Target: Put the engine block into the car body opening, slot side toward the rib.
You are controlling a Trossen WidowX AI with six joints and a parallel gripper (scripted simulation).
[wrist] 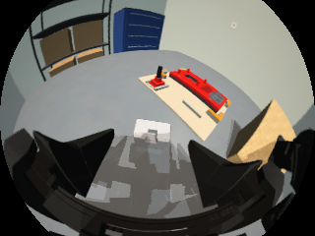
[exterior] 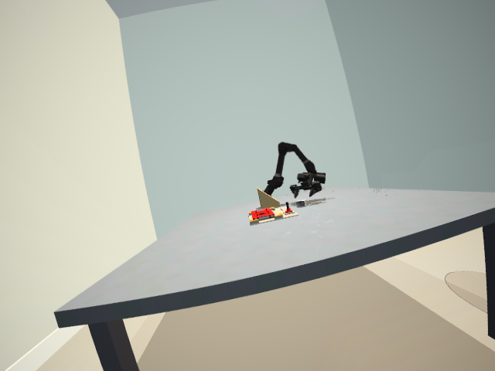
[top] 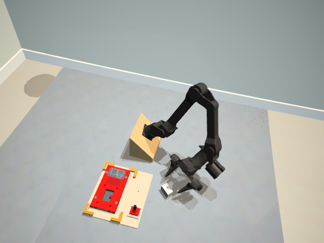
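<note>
Now: the engine block 10 mm ahead of my gripper tip, 10 mm to the right of it and 30 mm below it.
</note>
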